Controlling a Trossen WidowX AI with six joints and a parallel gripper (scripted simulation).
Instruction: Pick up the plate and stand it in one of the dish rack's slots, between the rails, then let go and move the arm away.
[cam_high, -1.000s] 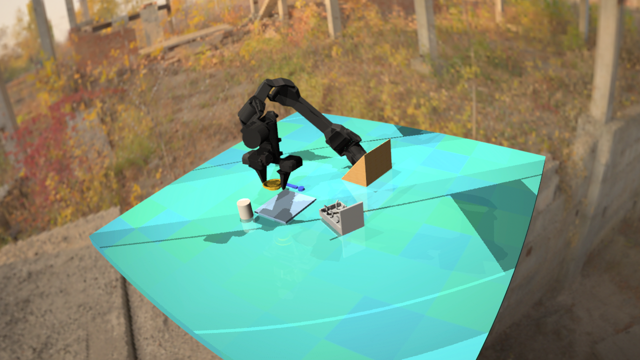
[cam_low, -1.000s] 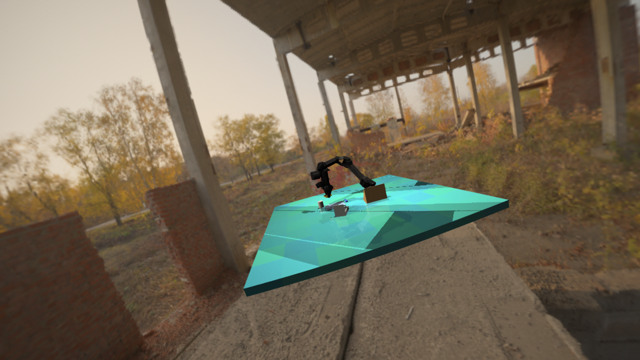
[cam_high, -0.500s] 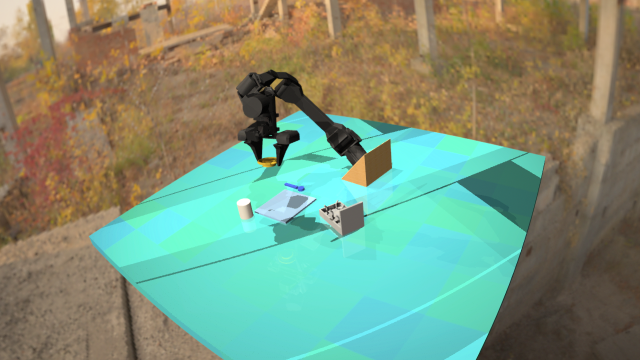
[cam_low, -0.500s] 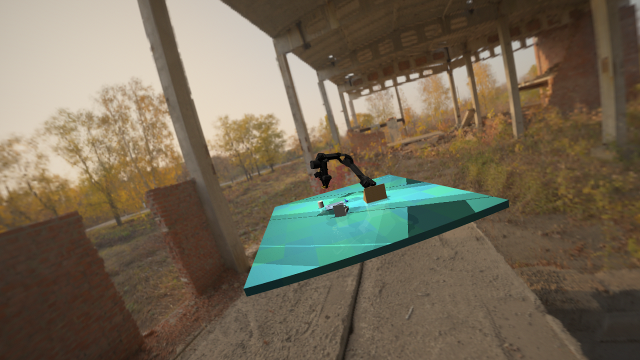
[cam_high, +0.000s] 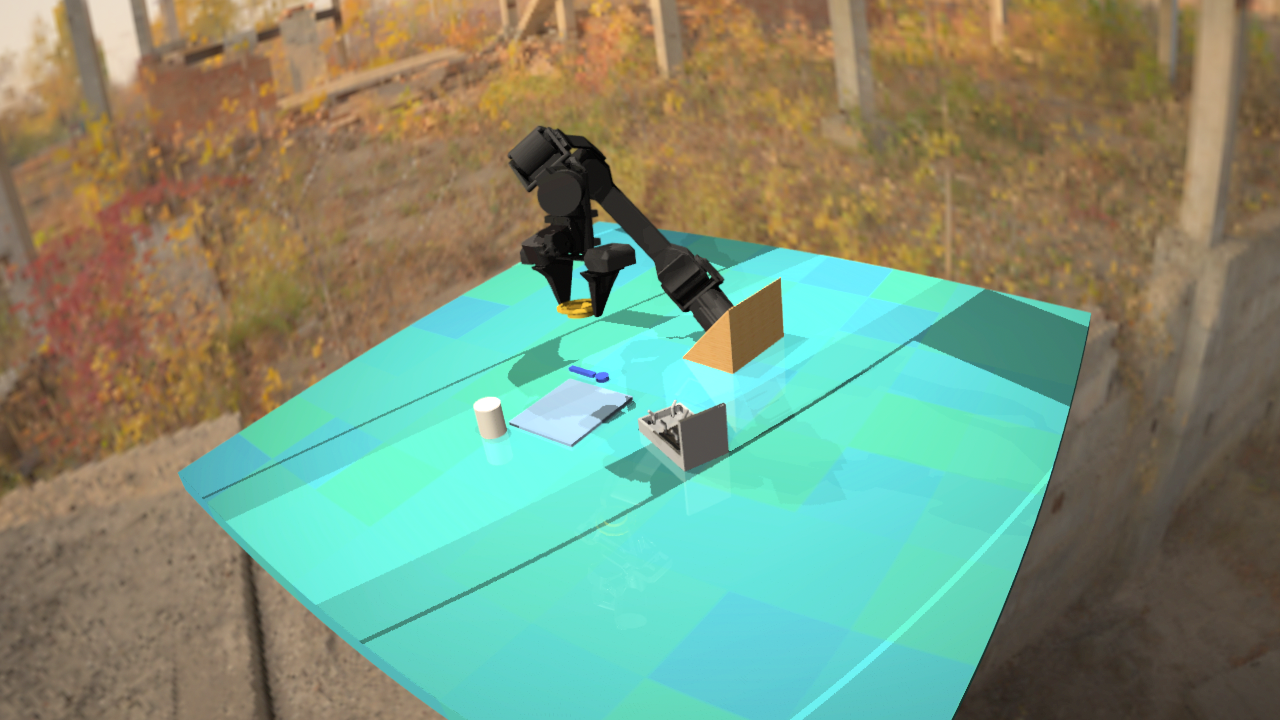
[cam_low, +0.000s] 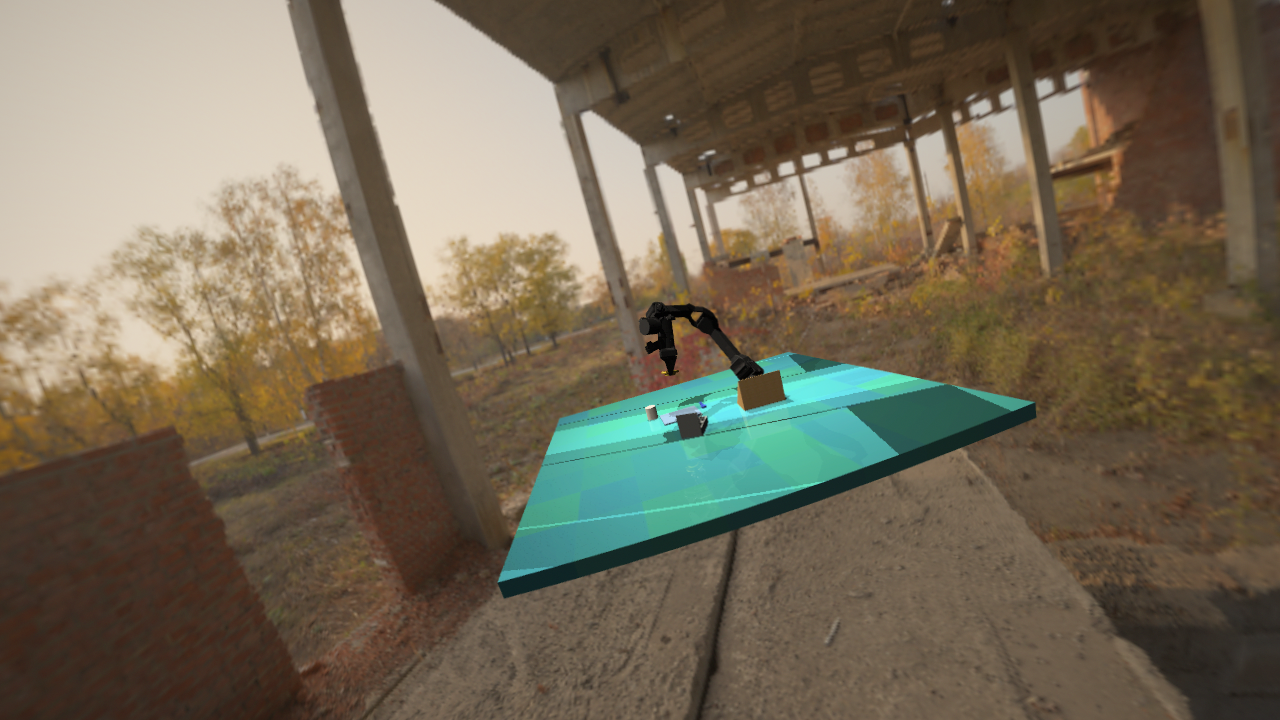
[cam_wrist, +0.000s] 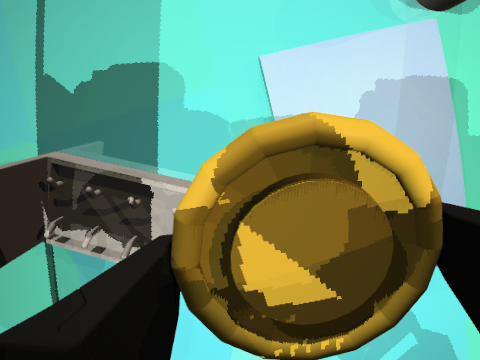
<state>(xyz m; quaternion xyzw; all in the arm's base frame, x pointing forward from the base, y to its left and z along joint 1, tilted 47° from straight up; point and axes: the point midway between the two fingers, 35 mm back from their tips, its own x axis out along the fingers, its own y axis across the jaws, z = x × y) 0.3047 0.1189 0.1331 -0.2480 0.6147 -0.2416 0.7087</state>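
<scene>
The grey dish rack is 16 cm below my gripper tip, 14 cm to the left of it and 3 cm behind it. The rest, counted from my gripper tip: pale blue mat: 18 cm below, 6 cm to the right; cup: 16 cm below, 13 cm to the right, 11 cm ahead; yellow plate: 1 cm above.
</scene>
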